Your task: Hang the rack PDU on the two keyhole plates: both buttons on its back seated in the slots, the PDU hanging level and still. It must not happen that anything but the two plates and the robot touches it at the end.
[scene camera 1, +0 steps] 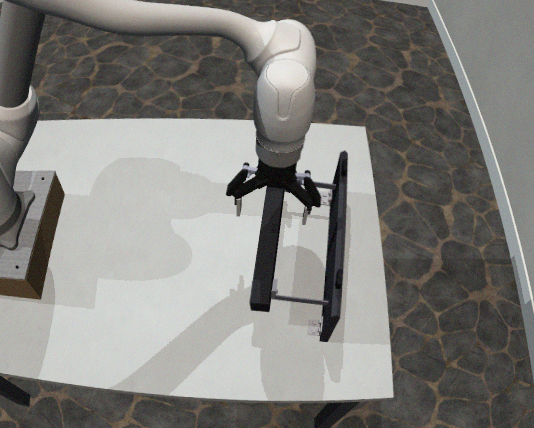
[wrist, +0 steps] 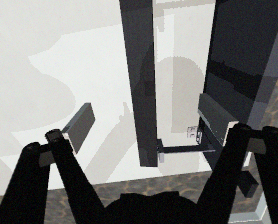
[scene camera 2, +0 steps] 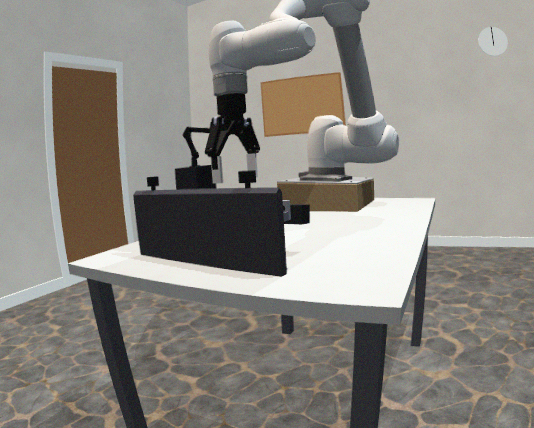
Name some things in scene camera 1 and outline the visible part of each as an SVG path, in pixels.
My gripper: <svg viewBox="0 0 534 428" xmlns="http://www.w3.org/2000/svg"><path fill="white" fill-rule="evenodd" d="M228 184L226 195L234 196L234 204L236 205L237 203L236 216L240 217L242 197L265 186L278 189L284 188L305 205L302 225L306 225L307 216L310 214L312 206L321 207L321 195L312 179L309 182L311 172L306 170L305 173L297 173L297 162L285 168L271 167L258 159L258 166L256 168L250 167L249 163L244 163L243 169Z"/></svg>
A rack PDU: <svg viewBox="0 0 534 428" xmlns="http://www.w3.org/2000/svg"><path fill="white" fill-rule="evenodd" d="M284 188L266 187L249 302L252 311L270 311L285 193Z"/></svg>
